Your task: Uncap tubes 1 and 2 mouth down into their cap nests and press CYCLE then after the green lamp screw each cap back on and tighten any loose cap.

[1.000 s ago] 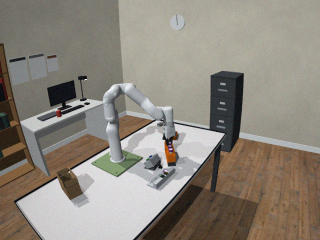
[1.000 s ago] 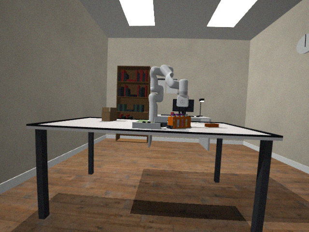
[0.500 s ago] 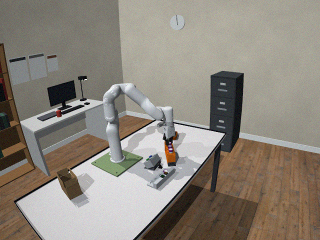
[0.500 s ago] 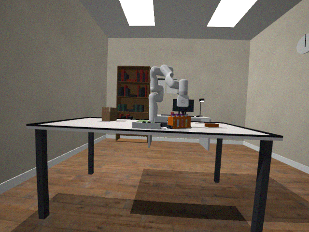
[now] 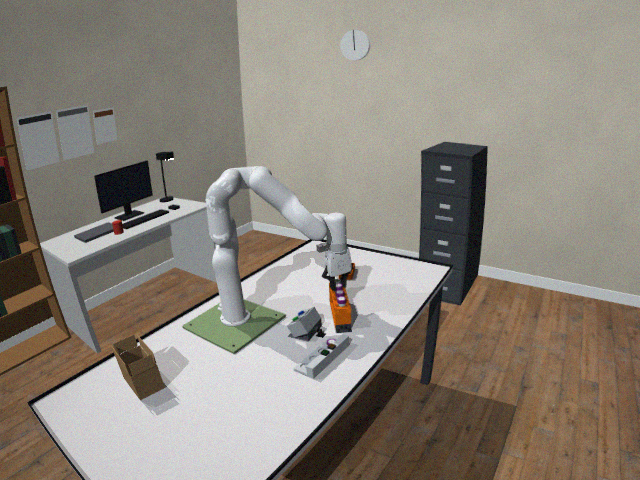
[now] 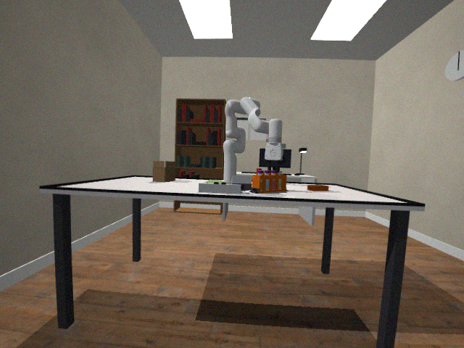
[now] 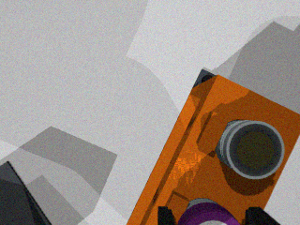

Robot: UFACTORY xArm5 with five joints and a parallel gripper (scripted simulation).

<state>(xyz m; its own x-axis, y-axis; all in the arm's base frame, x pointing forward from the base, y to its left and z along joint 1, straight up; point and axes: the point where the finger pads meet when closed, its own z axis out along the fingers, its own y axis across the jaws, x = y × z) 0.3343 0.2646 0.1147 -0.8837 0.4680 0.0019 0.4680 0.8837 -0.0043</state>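
Now: the purple cap marked 2 1 cm below my hand. Round my hand: grey key housing: 5 cm behind, 19 cm to the right, 8 cm below; then cap 4: 6 cm ahead, 8 cm to the right, 2 cm below; then blue cycle key: 7 cm behind, 17 cm to the right, 6 cm below.
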